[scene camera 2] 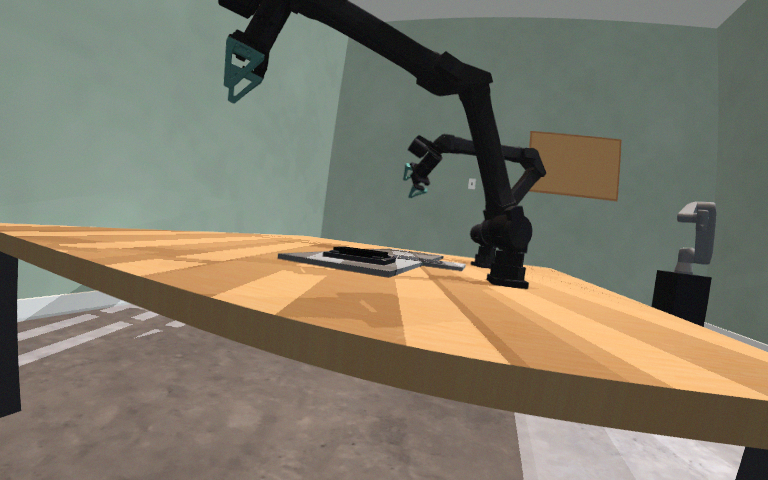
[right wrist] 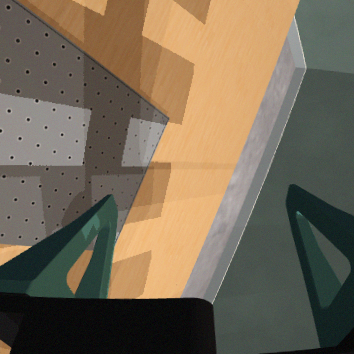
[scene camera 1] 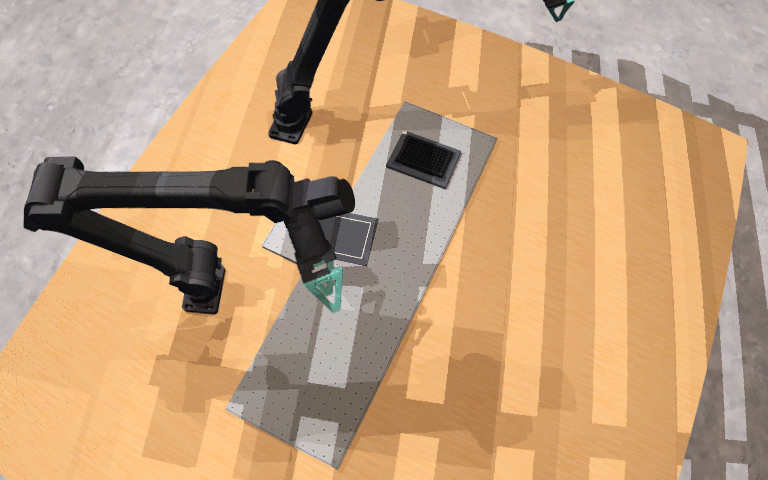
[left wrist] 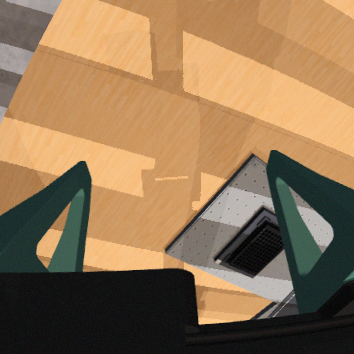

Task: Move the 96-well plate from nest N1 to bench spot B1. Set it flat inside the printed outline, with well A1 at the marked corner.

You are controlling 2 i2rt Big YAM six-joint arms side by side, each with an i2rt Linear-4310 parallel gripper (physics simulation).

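Places are measured from the left arm's base along level axes (x ahead, y left, z up), in metres.
Pixels of known places: left gripper, fingertip midpoint: (scene camera 2: 229,95) (scene camera 1: 550,8) (left wrist: 178,163); right gripper, fingertip midpoint: (scene camera 2: 406,188) (right wrist: 200,197) (scene camera 1: 332,302); left arm's base, origin of the base link: (scene camera 2: 505,283) (scene camera 1: 290,124); right arm's base, origin of the base link: (scene camera 2: 484,267) (scene camera 1: 204,289).
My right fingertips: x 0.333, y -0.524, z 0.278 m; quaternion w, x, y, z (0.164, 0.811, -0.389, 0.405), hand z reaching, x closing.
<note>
Ahead of a thing's pixels: the offset from my right fingertips to its top centre. "*": to the spot under its first point. Level surfaces: height alone.
The black 96-well plate @(0.515 m left, 0.044 m ahead, 0.239 m down) (scene camera 1: 428,156) (scene camera 2: 362,252) (left wrist: 256,250) sits in the dark nest N1 @(* 0.472 m left, 0.015 m back, 0.251 m down) (scene camera 1: 397,164) near the top end of the perforated board in scene camera 1. The bench spot B1 @(* 0.245 m left, 0.050 m back, 0.264 m down) (scene camera 1: 355,239) is a dark pad with a white printed outline, lower left of the nest, partly hidden by the right arm. My left gripper (scene camera 2: 232,93) (left wrist: 178,163) is open and empty, high above the table, away from the plate; part of it shows at the top edge of scene camera 1. My right gripper (scene camera 2: 412,182) (right wrist: 200,197) is open and empty, above the board beside the pad.
The grey perforated board @(0.265 m down) (scene camera 1: 339,350) (right wrist: 45,130) lies across the wooden table @(0.278 m down) (scene camera 1: 555,254) (scene camera 2: 453,333). The right arm (scene camera 1: 164,189) reaches over the board and pad. The left arm's base (scene camera 1: 289,127) (scene camera 2: 508,277) stands left of the board's upper end in scene camera 1.
</note>
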